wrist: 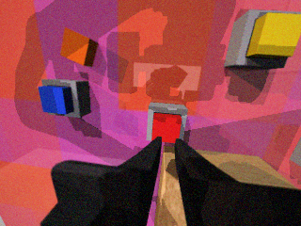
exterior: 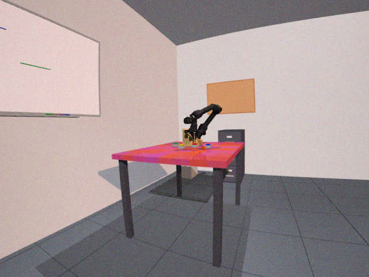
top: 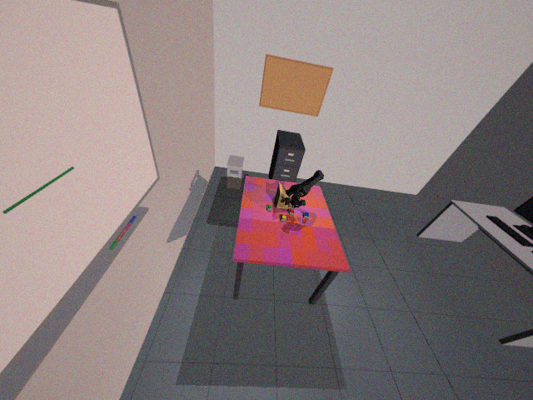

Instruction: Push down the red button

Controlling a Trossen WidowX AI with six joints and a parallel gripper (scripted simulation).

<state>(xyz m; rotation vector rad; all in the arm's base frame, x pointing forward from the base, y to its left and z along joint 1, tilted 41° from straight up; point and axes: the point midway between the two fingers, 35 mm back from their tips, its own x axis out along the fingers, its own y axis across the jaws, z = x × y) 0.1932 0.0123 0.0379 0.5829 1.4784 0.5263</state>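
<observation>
Now: the red button 3 cm below my gripper tip. The rest, counted from my gripper tip: blue button 3 cm ahead, 14 cm to the left, 3 cm below; yellow button 10 cm ahead, 9 cm to the right, 3 cm below; orange block 9 cm ahead, 12 cm to the left, 6 cm below.
</observation>
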